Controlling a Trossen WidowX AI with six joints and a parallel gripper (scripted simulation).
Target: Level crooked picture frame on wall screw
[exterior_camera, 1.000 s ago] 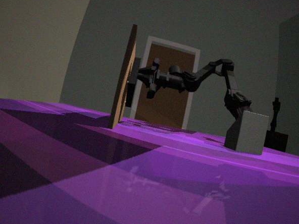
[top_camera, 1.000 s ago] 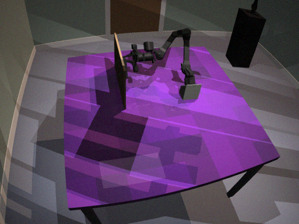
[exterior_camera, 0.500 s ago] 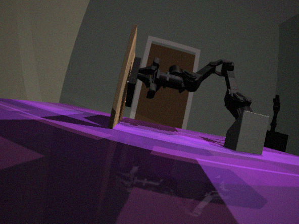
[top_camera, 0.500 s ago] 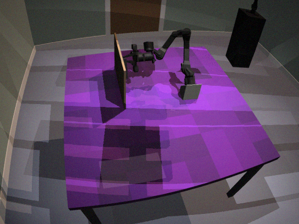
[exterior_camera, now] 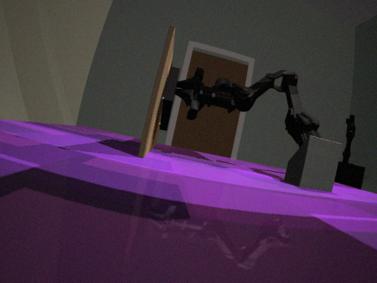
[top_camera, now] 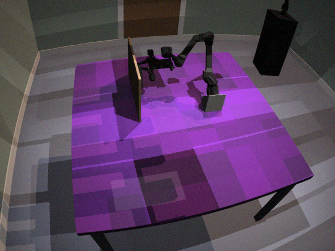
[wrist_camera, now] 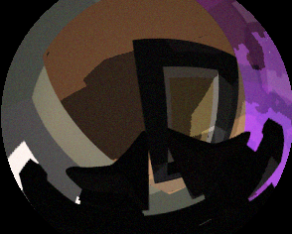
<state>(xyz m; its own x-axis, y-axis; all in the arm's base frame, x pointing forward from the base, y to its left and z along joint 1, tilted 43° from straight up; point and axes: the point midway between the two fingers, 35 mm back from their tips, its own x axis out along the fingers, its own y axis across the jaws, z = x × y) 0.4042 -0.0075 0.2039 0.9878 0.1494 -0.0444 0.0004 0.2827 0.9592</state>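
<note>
Right now my gripper tip is 2 cm to the right of the dark picture frame and 5 cm above it. The rest, counted from my gripper tip: wooden wall panel (1 cm ahead, 1 cm to the left, 6 cm below).
</note>
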